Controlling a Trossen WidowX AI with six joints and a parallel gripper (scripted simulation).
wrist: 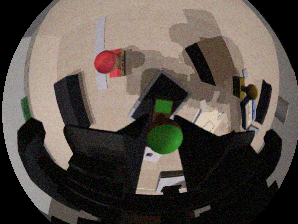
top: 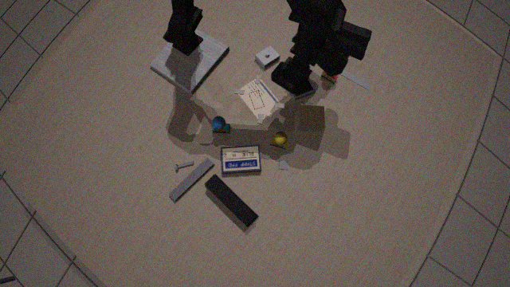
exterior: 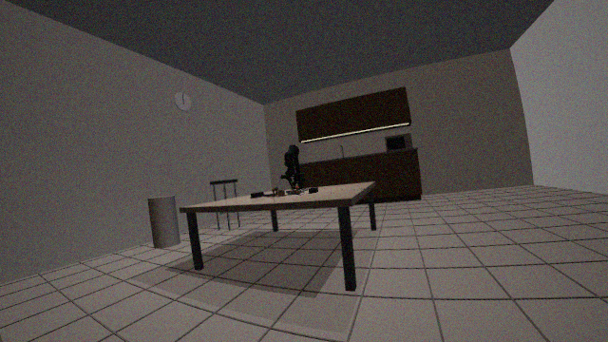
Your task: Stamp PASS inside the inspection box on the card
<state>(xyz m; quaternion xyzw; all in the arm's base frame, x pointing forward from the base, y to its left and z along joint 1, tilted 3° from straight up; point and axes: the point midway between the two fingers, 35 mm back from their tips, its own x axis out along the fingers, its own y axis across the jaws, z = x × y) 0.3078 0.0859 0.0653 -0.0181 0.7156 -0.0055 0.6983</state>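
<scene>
Right now my gripper tip is 6 cm above the black ink pad. The rest, counted from my gripper tip: grey block (10 cm behind, 4 cm below, 1 cm to the left); green-knobbed stamp (right at my gripper tip); red stamp (6 cm to the left, 6 cm ahead, 4 cm below).
</scene>
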